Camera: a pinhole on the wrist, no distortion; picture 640 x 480 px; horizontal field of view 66.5 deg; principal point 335.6 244.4 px. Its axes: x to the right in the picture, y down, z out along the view. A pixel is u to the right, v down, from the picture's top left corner.
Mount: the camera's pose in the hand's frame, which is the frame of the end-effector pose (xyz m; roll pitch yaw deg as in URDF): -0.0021 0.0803 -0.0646 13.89 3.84 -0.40
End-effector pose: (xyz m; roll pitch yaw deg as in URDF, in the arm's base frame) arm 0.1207 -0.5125 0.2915 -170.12 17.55 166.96
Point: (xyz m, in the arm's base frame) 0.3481 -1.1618 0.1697
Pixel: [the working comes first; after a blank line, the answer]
In the camera's frame: -0.3331 -0.5101 0.5038

outside the picture
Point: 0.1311 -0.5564 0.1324
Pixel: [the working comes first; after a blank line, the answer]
In the camera's frame: 0.0164 -0.0353 0.2441

368 174
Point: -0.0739 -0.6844 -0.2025
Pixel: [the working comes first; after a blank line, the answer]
In the camera's frame: 0.2608 -0.0779 0.5743

557 178
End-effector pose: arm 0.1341 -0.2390 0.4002 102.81 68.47 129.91
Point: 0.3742 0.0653 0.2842
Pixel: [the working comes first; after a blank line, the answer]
In the camera's frame: 0.1099 0.1389 0.4148

465 408
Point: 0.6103 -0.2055 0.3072
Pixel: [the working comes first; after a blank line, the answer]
In the camera's frame: -0.0460 -0.1523 0.5579

295 111
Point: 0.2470 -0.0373 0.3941
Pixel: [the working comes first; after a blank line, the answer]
In the camera's frame: 0.0203 0.1017 0.2434

376 448
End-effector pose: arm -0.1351 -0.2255 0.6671 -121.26 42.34 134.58
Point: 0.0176 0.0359 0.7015
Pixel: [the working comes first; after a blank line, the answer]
In the camera's frame: 0.0524 -0.0493 -0.2175

behind the camera
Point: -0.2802 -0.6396 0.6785
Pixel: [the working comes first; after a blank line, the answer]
In the camera's frame: -0.1778 -0.0676 0.4840

156 176
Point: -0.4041 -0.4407 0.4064
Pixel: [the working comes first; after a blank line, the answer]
In the camera's frame: 0.1745 0.0008 0.4714

516 245
